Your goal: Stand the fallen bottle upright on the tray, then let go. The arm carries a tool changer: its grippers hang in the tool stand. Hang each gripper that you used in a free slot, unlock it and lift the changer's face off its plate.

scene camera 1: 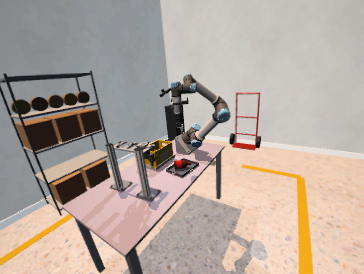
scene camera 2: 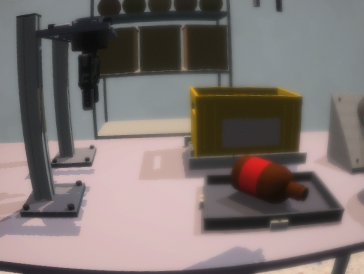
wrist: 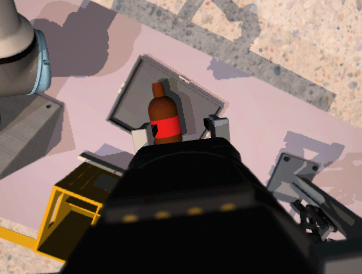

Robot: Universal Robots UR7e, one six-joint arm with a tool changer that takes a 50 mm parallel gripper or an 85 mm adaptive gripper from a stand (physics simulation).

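Pixels of known places: arm's base, origin of its link: (scene camera 1: 187, 138).
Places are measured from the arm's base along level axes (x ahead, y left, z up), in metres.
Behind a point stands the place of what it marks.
Note:
The brown bottle (scene camera 1: 180, 164) {x 0.417, y 0.256, z -0.064 m} (scene camera 2: 270, 181) {x 0.390, y 0.283, z -0.062 m} (wrist: 164, 112) {x 0.380, y 0.258, z -0.044 m} with a red label lies on its side in the dark tray (scene camera 1: 185, 173) {x 0.458, y 0.345, z -0.105 m} (scene camera 2: 240, 220) {x 0.446, y 0.345, z -0.104 m} (wrist: 134, 97) {x 0.291, y 0.240, z -0.116 m}. Its neck points right in scene camera 2 and up in the wrist view, where my gripper's body hides its bottom end. My gripper (scene camera 1: 180, 135) (wrist: 181, 126) is open and empty, high above the tray. In the wrist view one fingertip overlaps the label's left edge, the other is right of the bottle. The tool stand (scene camera 1: 144, 172) {x 0.819, y 0.292, z 0.074 m} (scene camera 2: 32, 105) {x 0.815, y 0.300, z 0.082 m} (wrist: 292, 175) {x 0.799, y 0.291, z -0.110 m} holds another gripper (scene camera 2: 88, 106), hanging fingers down.
A yellow crate (scene camera 1: 162, 152) {x 0.424, y 0.039, z 0.006 m} (scene camera 2: 250, 125) {x 0.401, y 0.035, z -0.020 m} (wrist: 75, 187) {x 0.298, y 0.022, z 0.033 m} stands beside the tray, between it and the shelf side. The arm's wedge-shaped base (scene camera 2: 346, 135) {x 0.133, y 0.052, z -0.039 m} (wrist: 30, 122) {x 0.112, y 0.061, z -0.051 m} stands at the table's other end from the tool stand. A shelf rack (scene camera 1: 100, 112) stands behind the table.

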